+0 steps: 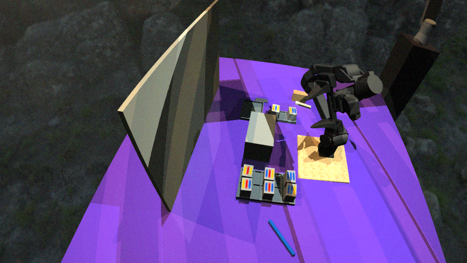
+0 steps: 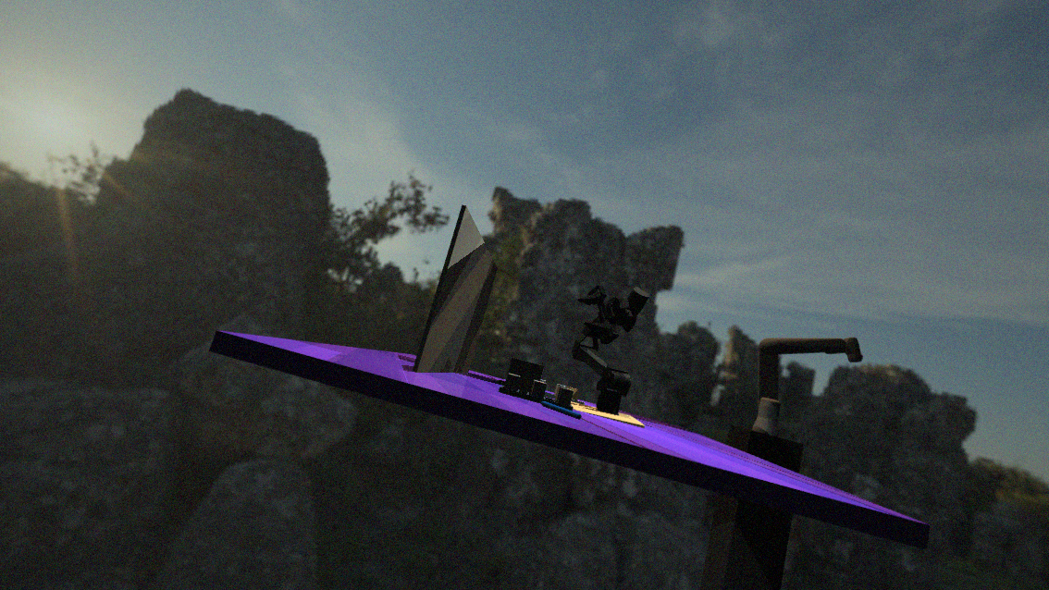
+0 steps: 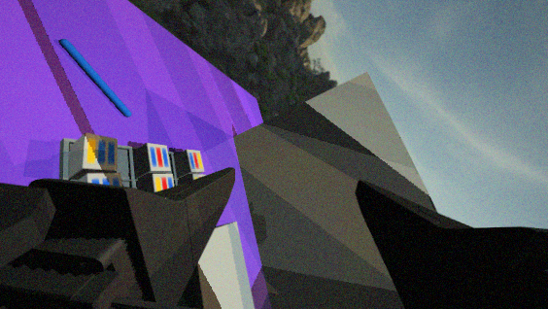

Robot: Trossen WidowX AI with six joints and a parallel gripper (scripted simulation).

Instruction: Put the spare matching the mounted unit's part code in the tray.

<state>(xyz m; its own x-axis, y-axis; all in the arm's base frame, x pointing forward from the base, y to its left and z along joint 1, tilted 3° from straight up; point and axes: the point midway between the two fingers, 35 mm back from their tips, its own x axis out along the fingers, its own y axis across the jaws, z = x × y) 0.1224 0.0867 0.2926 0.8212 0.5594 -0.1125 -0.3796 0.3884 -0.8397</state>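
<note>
The spare lies 1 cm behind my gripper tip, 28 cm to the right of it and 25 cm below it. Also, from my gripper tip: tall panel (37 cm ahead, 10 cm to the right, 6 cm below); then dark rack (3 cm ahead, 28 cm to the right, 28 cm below); then blue pen (26 cm to the left, 28 cm below).
</note>
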